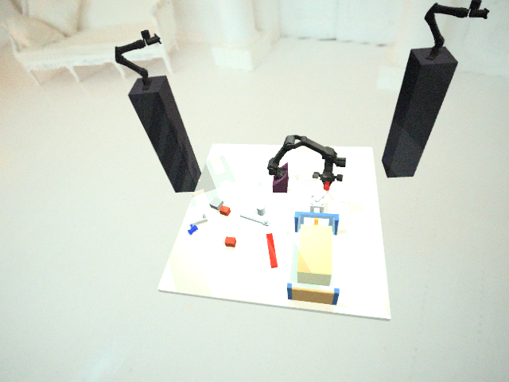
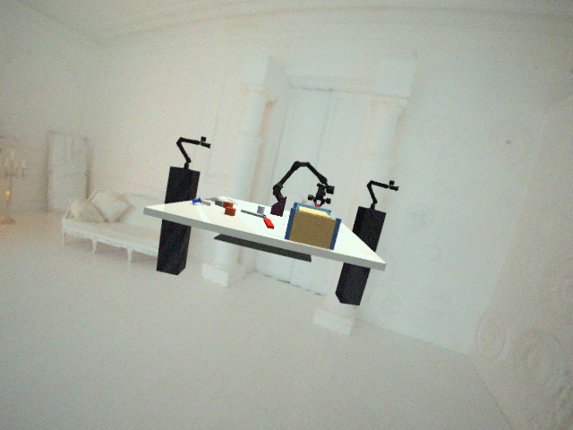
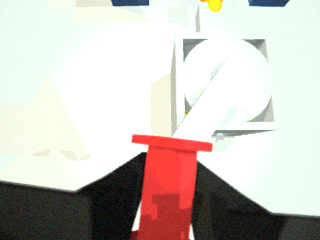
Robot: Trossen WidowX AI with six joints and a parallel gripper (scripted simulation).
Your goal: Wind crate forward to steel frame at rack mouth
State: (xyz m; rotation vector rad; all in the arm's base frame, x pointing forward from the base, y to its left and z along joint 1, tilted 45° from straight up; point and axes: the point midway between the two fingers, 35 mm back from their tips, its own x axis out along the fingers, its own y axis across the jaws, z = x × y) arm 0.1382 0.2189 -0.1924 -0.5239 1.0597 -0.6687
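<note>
Right now the blue steel frame is 220 mm ahead of my gripper tip, 80 mm to the right of it and 30 mm below it. Also, from my gripper tip: red grip (10 mm behind); then hand winch (100 mm below, 70 mm to the right, 40 mm ahead); then red-knobbed winch handle (30 mm below, 20 mm to the right, 10 mm ahead).
</note>
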